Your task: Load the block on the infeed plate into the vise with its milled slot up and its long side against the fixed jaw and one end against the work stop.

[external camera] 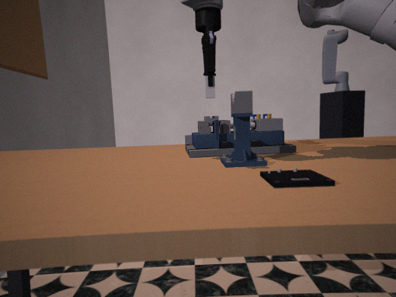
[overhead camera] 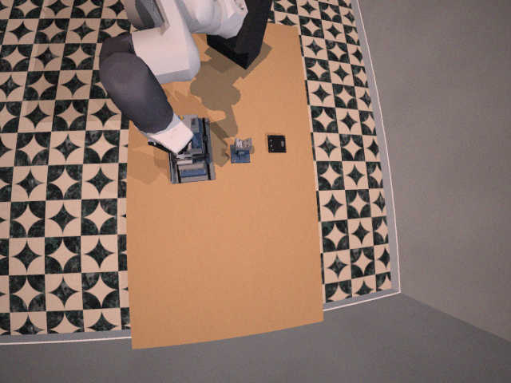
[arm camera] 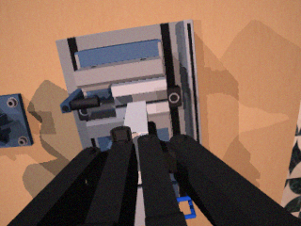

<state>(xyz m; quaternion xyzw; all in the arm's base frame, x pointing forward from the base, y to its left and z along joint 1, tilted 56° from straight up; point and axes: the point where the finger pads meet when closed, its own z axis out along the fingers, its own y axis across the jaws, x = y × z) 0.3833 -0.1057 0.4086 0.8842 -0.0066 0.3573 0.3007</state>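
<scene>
Right now the part is 100 mm below my hand. Round my hand: fixed jaw: 30 mm ahead, 10 mm to the left, 120 mm below; then work stop: 20 mm ahead, 60 mm to the left, 110 mm below; then air cylinder rod: 80 mm behind, 40 mm to the left, 120 mm below.
</scene>
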